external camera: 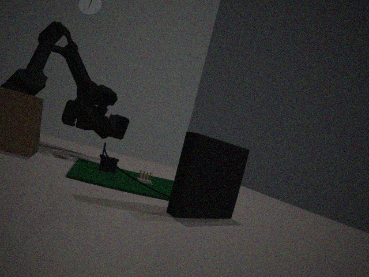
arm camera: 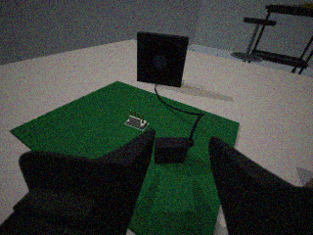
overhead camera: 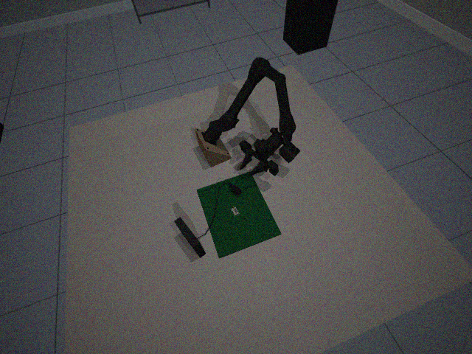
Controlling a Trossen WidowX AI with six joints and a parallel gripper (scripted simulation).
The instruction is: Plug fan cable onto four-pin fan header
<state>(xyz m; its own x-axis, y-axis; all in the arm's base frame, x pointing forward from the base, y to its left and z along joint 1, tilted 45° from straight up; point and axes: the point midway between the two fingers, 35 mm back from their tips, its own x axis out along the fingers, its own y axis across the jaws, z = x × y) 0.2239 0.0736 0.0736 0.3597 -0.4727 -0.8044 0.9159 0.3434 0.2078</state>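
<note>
The black plug is 2 cm ahead of my gripper tip, 5 cm to the right of it and 7 cm below it. From my gripper tip the other things lie so: green board: 10 cm ahead, 8 cm to the right, 11 cm below; then white four-pin fan header: 10 cm ahead, 8 cm to the right, 9 cm below; then black fan: 16 cm ahead, 26 cm to the right, 3 cm below.
</note>
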